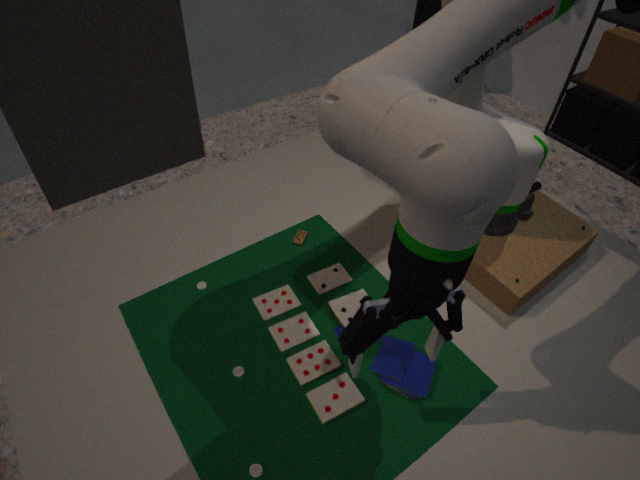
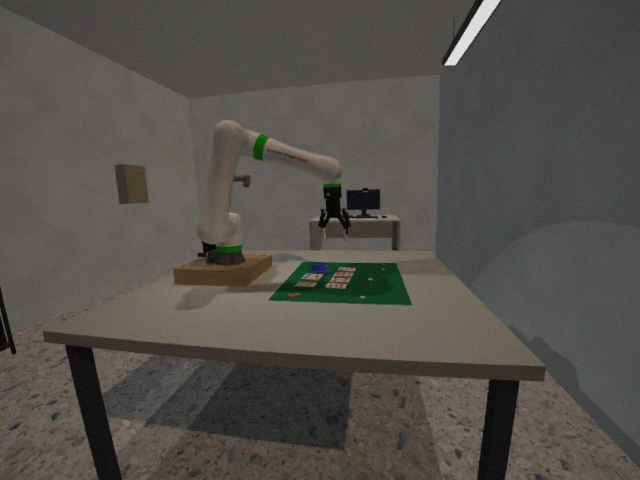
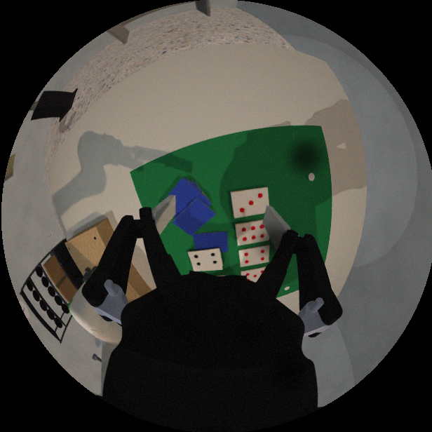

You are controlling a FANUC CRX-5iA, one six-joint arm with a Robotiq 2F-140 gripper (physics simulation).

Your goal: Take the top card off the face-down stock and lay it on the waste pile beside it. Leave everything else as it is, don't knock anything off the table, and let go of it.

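Pixels of known places: gripper, fingertip midpoint: (image 1: 392,361) (image 2: 335,240); arm's base at its link origin: (image 2: 230,262).
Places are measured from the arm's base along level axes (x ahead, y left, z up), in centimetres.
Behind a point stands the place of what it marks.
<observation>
The face-down stock (image 1: 417,376) (image 2: 320,266) (image 3: 181,190) is a fanned, uneven pile of blue-backed cards. A blue card (image 1: 394,356) @[z -5.9, x 40.4, y 20.8 cm] (image 3: 195,216) lies skewed on top, its corner past the pile's edge. Another blue card (image 1: 338,331) @[z -6.9, x 47.4, y 10.5 cm] (image 3: 212,241) lies apart from the stock, against a face-up white card (image 1: 346,305) @[z -6.3, x 43.0, y 5.8 cm] (image 2: 312,276) @[z -6.3, x 42.1, y 6.4 cm] (image 3: 205,259) with four black pips; whether they overlap is unclear. A two-pip black card (image 1: 329,278) @[z -6.9, x 42.8, y -2.9 cm] (image 2: 306,284) @[z -6.9, x 43.1, y -3.7 cm] lies beyond; I cannot tell which marks the waste pile. My gripper (image 1: 394,360) @[z 7.9, x 47.6, y 27.0 cm] (image 2: 335,236) @[z 7.9, x 47.6, y 27.0 cm] (image 3: 220,209) is open and empty, above the mat over the stock area.
A column of face-up red-pip cards (image 1: 334,397) (image 2: 340,280) (image 3: 250,202) lies beside the blue cards on the green mat (image 1: 155,330) @[z -7.2, x 82.0, y -5.1 cm] (image 2: 387,294) @[z -7.2, x 78.8, y -6.6 cm] (image 3: 210,145). Small white discs (image 1: 238,371) @[z -6.8, x 69.1, y 10.7 cm] (image 3: 311,176) and an orange domino-like tile (image 1: 300,237) @[z -6.4, x 43.7, y -17.3 cm] (image 2: 294,295) @[z -6.5, x 44.1, y -18.7 cm] also lie there. The arm's wooden base (image 1: 537,258) @[z -0.3, x -1.3, y 16.4 cm] (image 2: 217,274) @[z -1.9, x 4.1, y -15.0 cm] stands nearby.
</observation>
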